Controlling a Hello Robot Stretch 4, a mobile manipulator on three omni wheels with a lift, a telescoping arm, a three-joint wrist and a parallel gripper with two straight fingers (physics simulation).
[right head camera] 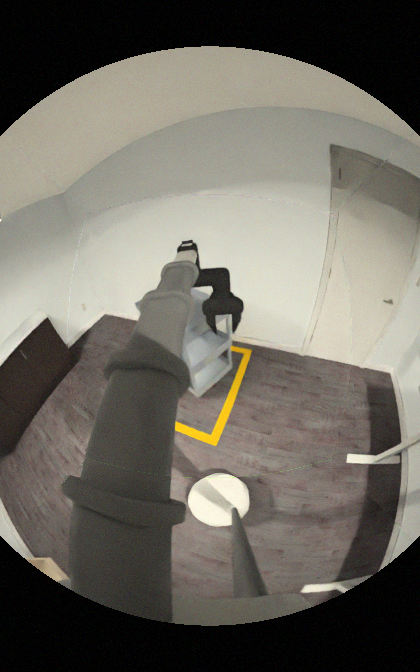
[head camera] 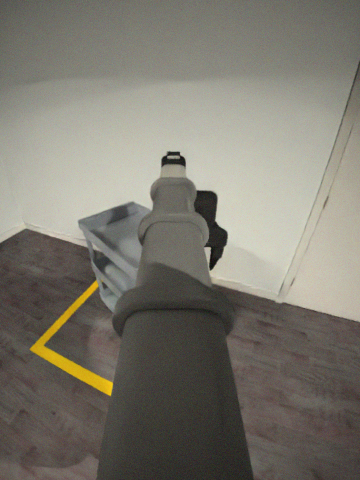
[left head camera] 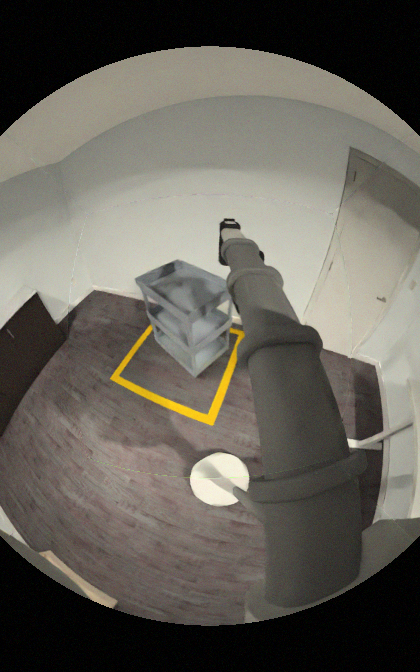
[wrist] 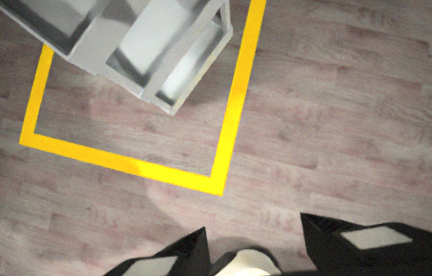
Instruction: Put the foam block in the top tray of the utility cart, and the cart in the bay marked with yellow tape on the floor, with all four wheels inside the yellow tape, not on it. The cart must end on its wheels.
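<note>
The grey three-tier utility cart [head camera: 120,235] [left head camera: 185,295] [right head camera: 205,345] [wrist: 150,50] stands upright, turned at an angle, within the yellow tape [head camera: 72,369] [left head camera: 162,400] [right head camera: 232,393] [wrist: 122,163]. Its near lower corner is inside the tape; its wheels cannot be made out, and its far side is hidden. My gripper [right head camera: 226,330] [wrist: 255,239] is open with nothing between its fingers. It points down from the end of the extended arm, high up, on the right of the cart in the right head view. The foam block does not show in any view.
A wall stands close behind the cart, with a door [left head camera: 375,250] [right head camera: 370,260] to the right. A dark cabinet [left head camera: 30,360] [right head camera: 35,390] is at the left. A round white base [left head camera: 215,482] [right head camera: 210,492] is in front of the tape. A white-legged piece stands at the right edge.
</note>
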